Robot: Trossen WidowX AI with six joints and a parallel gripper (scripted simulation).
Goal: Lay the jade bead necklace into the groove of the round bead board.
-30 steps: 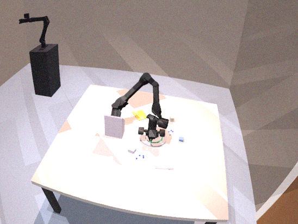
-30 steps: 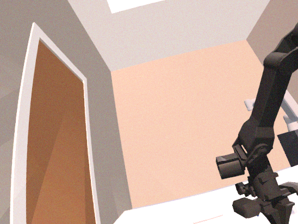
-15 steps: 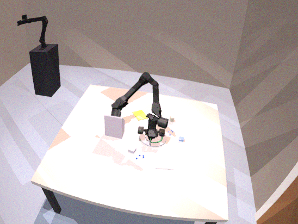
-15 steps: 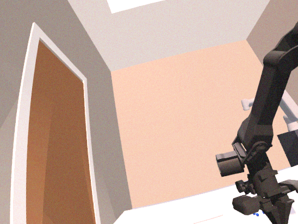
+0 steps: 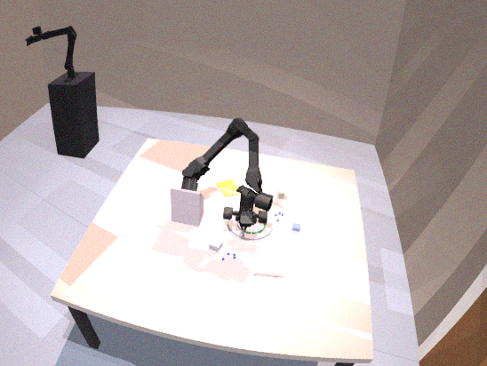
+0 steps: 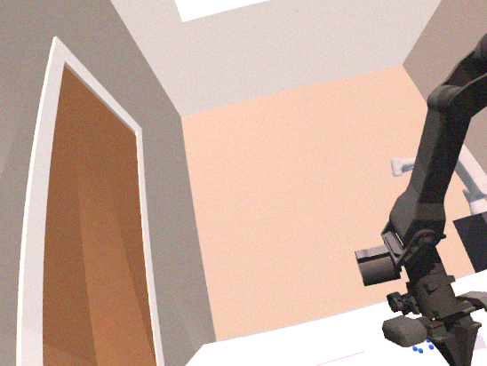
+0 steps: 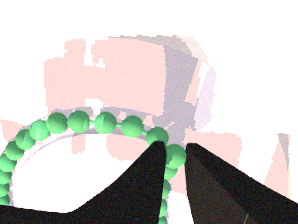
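My gripper tip is 2 cm short of the round white bead board, 6 cm to the right of it and 1 cm above it. Also, from my gripper tip: yellow sheet: 12 cm behind, 31 cm to the left, 2 cm below; then thin rod: 14 cm ahead, 23 cm to the right, 2 cm below; then blue block: 24 cm ahead, 8 cm to the left, 1 cm below.
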